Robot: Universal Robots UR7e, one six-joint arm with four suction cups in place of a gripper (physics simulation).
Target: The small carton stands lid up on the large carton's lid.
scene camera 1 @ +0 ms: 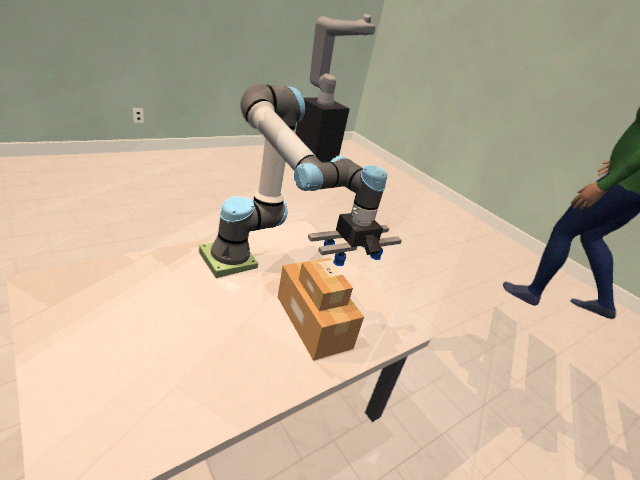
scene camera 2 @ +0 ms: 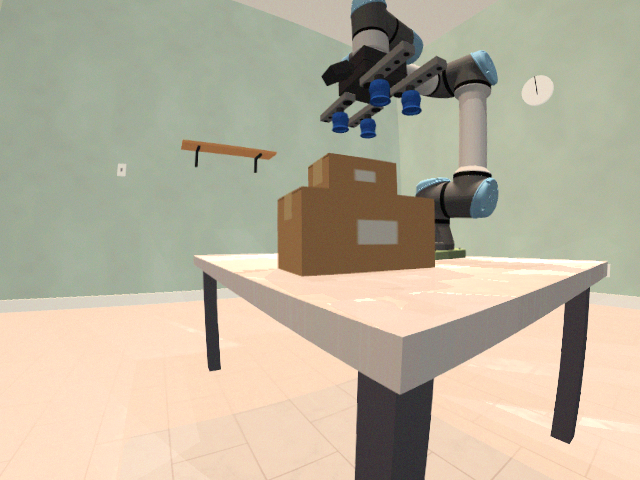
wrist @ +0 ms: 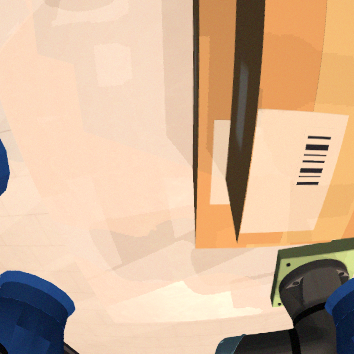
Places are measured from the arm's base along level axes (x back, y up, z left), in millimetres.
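Where they show: hand, its tool point: (scene camera 1: 351,253) (scene camera 2: 373,120) (wrist: 207,251); arm's base, origin of its link: (scene camera 1: 230,253) (wrist: 313,281).
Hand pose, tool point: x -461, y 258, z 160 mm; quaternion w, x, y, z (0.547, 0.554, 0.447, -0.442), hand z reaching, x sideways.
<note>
Things, the pixels of their centre, and the offset from my tool point. Level surfaces: height alone.
- small carton, middle of its body: (wrist: 320,110) (scene camera 2: 351,181) (scene camera 1: 324,283) dy -105, dx +13, dz -79 mm
- large carton, middle of its body: (wrist: 272,78) (scene camera 2: 357,233) (scene camera 1: 317,306) dy -216, dx +24, dz -76 mm
- table, height of its surface: dy -291 mm
The small carton (scene camera 1: 338,299) (scene camera 2: 343,175) (wrist: 292,60) is brown and stands upright and flat on the lid of the large carton (scene camera 1: 336,338) (scene camera 2: 330,237) (wrist: 217,75). Its lid faces up, with tape and a white barcode label showing in the wrist view. The two cartons' long sides run about parallel. Part of the large carton's lid shows beyond both ends of the small one. My gripper (scene camera 1: 356,250) (scene camera 2: 374,111), with blue suction cups, is open and holds nothing. It hangs above the small carton, with a visible gap between the cups and its lid.
The cartons stand on the table (scene camera 1: 155,361) (scene camera 2: 336,310), near one edge. My arm's green base plate (scene camera 1: 219,266) (scene camera 2: 450,254) (wrist: 276,285) is on the table behind them. A person (scene camera 1: 558,242) is on the floor at the right. Another arm on a black pedestal (scene camera 1: 323,126) stands at the back.
</note>
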